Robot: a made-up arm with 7 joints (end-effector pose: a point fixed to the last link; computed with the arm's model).
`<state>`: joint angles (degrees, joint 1 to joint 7).
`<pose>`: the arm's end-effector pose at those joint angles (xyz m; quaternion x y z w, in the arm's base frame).
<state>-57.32 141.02 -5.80 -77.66 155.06 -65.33 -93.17</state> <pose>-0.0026 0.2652 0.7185 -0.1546 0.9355 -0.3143 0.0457</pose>
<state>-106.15 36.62 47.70 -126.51 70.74 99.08 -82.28</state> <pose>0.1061 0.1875 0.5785 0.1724 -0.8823 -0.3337 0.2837</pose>
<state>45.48 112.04 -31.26 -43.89 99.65 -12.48 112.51</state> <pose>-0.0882 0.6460 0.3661 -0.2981 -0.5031 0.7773 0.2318</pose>
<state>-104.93 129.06 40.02 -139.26 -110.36 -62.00 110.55</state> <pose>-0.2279 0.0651 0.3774 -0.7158 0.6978 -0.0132 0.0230</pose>
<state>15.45 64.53 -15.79 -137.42 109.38 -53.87 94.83</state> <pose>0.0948 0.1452 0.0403 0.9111 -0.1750 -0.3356 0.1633</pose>
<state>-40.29 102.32 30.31 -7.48 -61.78 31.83 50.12</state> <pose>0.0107 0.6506 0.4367 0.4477 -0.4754 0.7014 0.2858</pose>
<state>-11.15 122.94 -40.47 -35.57 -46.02 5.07 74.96</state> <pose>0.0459 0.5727 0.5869 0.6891 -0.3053 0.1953 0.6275</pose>
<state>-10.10 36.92 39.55 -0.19 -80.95 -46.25 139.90</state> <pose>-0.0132 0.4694 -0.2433 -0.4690 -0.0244 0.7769 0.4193</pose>
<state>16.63 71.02 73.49 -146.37 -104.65 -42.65 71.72</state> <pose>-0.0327 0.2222 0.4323 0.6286 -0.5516 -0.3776 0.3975</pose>
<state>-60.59 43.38 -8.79 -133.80 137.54 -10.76 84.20</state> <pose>0.2843 0.0046 0.3405 -0.7543 0.6342 -0.0314 0.1667</pose>
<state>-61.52 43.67 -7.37 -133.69 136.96 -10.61 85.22</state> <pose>0.2836 0.0074 0.3501 -0.7547 0.6321 -0.0467 0.1690</pose>
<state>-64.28 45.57 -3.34 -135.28 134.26 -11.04 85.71</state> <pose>0.2729 0.0173 0.3766 -0.7666 0.6021 -0.1098 0.1943</pose>
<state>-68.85 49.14 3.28 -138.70 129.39 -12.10 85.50</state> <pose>0.2468 0.0339 0.4158 -0.7785 0.5361 -0.2237 0.2379</pose>
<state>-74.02 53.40 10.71 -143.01 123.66 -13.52 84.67</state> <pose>0.2087 0.0515 0.4513 -0.7716 0.4456 -0.3579 0.2792</pose>
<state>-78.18 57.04 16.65 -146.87 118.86 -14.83 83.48</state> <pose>0.1729 0.0644 0.4714 -0.7476 0.3608 -0.4675 0.3041</pose>
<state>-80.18 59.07 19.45 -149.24 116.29 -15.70 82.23</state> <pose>0.1536 0.0699 0.4769 -0.7285 0.3108 -0.5235 0.3141</pose>
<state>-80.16 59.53 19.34 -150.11 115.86 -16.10 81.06</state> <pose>0.1513 0.0693 0.4743 -0.7265 0.2982 -0.5316 0.3173</pose>
